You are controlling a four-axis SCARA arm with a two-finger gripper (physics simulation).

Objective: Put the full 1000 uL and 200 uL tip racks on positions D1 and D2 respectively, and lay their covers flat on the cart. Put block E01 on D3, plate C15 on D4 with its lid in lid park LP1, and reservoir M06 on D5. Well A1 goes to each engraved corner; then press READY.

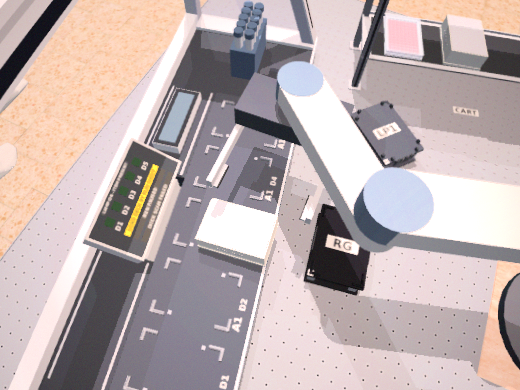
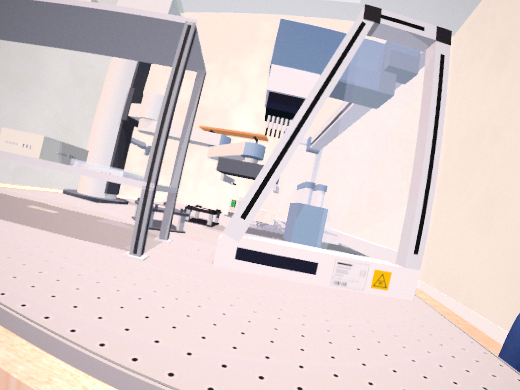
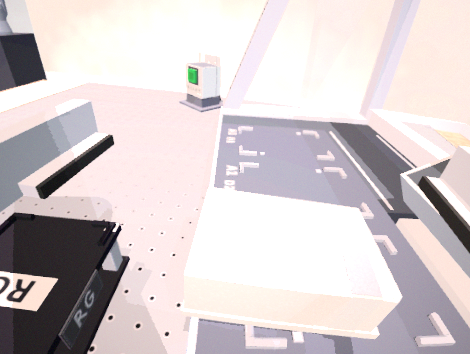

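Observation:
My gripper (image 1: 263, 192) (image 2: 252, 184) (image 3: 262, 141) is open, its fingers wide apart over the deck's right edge, with nothing between them. A white block (image 1: 237, 230) (image 3: 280, 240) lies flat on the deck between the D2 and D4 labels; its engraving cannot be read. Corner brackets show at D1, D2, D4 and D5. The lid park LP1 (image 1: 386, 131) stands right of the deck, partly behind the arm. A pink-topped clear item (image 1: 404, 36) and a grey box (image 1: 464, 42) stand on the cart at the upper right. The green READY button (image 3: 193, 75) (image 2: 233, 203) is beyond the deck.
The black RG stand (image 1: 337, 230) (image 3: 50, 245) is right of the deck, near the gripper's outer finger. A blue tube rack (image 1: 247, 55) (image 2: 306, 225) stands at one deck end. A status screen (image 1: 134, 200) lies along the left edge. Slanted frame posts (image 2: 430, 150) rise around the deck.

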